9 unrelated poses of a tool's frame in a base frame.
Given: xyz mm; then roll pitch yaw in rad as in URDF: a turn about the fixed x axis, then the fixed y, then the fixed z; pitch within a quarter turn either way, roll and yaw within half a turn.
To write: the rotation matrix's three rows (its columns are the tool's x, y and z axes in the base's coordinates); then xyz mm. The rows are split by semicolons. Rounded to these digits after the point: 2 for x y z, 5 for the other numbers.
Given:
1: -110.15, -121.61, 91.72, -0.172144, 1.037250, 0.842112
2: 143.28, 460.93, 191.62, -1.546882, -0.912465, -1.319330
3: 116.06, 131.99, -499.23, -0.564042, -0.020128, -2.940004
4: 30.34, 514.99, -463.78, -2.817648, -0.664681, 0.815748
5: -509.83, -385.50, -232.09, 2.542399, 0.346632, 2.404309
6: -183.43, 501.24, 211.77, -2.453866, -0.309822, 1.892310
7: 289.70, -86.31, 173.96, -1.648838, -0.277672, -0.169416
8: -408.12, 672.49, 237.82, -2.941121, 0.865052, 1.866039
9: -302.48, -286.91, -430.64, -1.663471, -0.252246, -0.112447
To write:
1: 0.33866, -0.83323, 0.43707; 0.37943, 0.54601, 0.74693; -0.86101, -0.08712, 0.50107; -110.15, -121.61, 91.72
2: 0.15223, 0.21993, 0.96357; -0.59256, -0.75997, 0.26707; 0.79101, -0.61162, 0.01463; 143.28, 460.93, 191.62
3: -0.97955, 0.15867, 0.12371; -0.20019, -0.83014, -0.52037; 0.02013, -0.53450, 0.84493; 116.06, 131.99, -499.23
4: 0.53943, 0.82491, 0.16892; 0.57321, -0.50670, 0.64396; 0.61681, -0.25054, -0.74617; 30.34, 514.99, -463.78
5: -0.69627, 0.41332, 0.58684; 0.63229, 0.74014, 0.22890; -0.33973, 0.53043, -0.77667; -509.83, -385.50, -232.09
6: -0.30096, 0.67194, -0.67670; 0.90359, 0.42779, 0.02292; 0.30489, -0.60456, -0.73590; -183.43, 501.24, 211.77
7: 0.94793, 0.25623, 0.18916; -0.16215, -0.12292, 0.97908; 0.27412, -0.95877, -0.07498; 289.70, -86.31, 173.96
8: -0.18872, 0.98167, 0.02652; 0.62054, 0.14014, -0.77155; -0.76113, -0.12916, -0.63561; -408.12, 672.49, 237.82
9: 0.96224, 0.23655, 0.13468; -0.10866, -0.11984, 0.98683; 0.24958, -0.96420, -0.08961; -302.48, -286.91, -430.64
